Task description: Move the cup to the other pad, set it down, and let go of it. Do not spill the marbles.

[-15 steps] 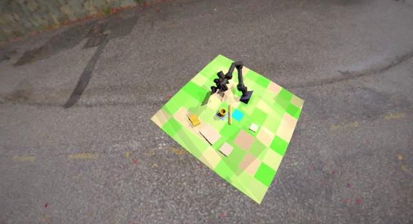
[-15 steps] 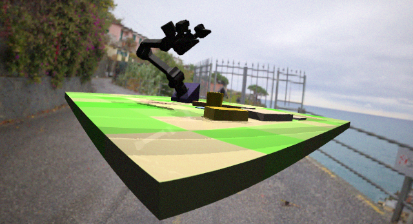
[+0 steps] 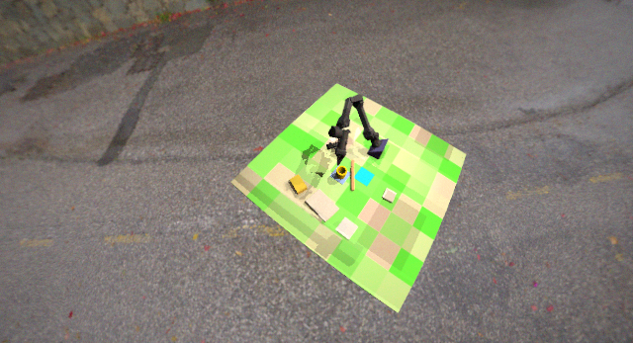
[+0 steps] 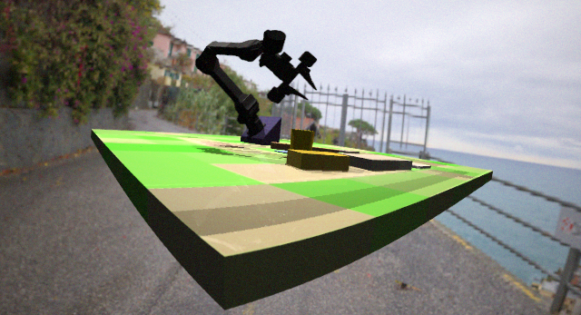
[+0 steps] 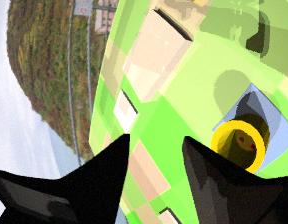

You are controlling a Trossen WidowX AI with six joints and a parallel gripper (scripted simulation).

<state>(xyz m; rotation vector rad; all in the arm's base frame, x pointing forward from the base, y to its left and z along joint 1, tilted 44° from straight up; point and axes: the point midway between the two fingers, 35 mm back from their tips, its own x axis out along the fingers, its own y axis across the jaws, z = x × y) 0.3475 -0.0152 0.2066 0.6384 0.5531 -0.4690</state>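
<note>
My gripper tip is now 40 mm past the yellow cup, 20 mm to the right of it and 140 mm above it. Also, from my gripper tip: tan slab: 210 mm ahead, 20 mm to the left, 160 mm below; thin wooden bar: 80 mm behind, 90 mm to the left, 180 mm below; light blue pad: 40 mm behind, 20 mm to the left, 180 mm below.
</note>
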